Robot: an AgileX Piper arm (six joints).
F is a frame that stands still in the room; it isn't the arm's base.
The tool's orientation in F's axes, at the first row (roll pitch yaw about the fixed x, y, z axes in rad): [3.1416 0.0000 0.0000]
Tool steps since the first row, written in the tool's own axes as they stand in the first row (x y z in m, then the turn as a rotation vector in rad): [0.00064 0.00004 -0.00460 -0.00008 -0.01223 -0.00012]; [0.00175 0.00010 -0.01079 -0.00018 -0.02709 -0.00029]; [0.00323 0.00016 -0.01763 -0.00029 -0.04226 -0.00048]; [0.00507 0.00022 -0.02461 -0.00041 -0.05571 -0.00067]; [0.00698 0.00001 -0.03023 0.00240 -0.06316 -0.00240]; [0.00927 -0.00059 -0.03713 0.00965 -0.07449 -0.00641]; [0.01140 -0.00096 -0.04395 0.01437 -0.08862 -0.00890]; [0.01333 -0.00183 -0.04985 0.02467 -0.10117 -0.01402]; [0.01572 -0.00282 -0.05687 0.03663 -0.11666 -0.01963]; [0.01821 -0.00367 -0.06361 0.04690 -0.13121 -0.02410]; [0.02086 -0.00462 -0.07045 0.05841 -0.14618 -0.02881]
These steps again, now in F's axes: [0.00064 -0.00004 0.00460 -0.00008 0.01223 0.00012]; [0.00175 -0.00010 0.01079 -0.00018 0.02709 0.00029]; [0.00323 -0.00016 0.01763 -0.00029 0.04226 0.00048]; [0.00507 -0.00022 0.02461 -0.00041 0.05571 0.00067]; [0.00698 -0.00001 0.03023 0.00240 0.06316 0.00240]; [0.00927 0.00059 0.03713 0.00965 0.07449 0.00641]; [0.01140 0.00096 0.04395 0.01437 0.08862 0.00890]; [0.01333 0.00183 0.04985 0.02467 0.10117 0.01402]; [0.01572 0.00282 0.05687 0.03663 0.11666 0.01963]; [0.01821 0.00367 0.06361 0.04690 0.13121 0.02410]; [0.02086 0.00462 0.07045 0.05841 0.14618 0.02881]
